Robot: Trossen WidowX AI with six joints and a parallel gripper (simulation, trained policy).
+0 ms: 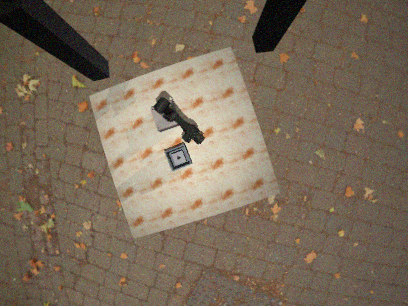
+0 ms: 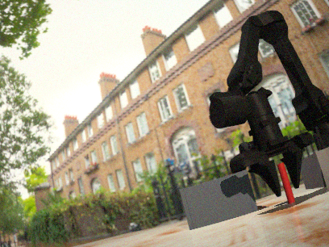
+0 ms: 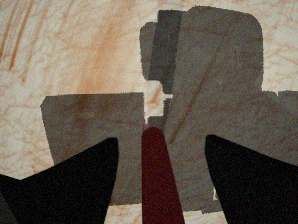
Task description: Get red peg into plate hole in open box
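My gripper tip is 2 cm below the red peg and 1 cm to the right of it. Round my gripper tip: dark grey plate 17 cm ahead, 13 cm to the right, 2 cm above; grey box 17 cm ahead, 13 cm to the right, 1 cm above.
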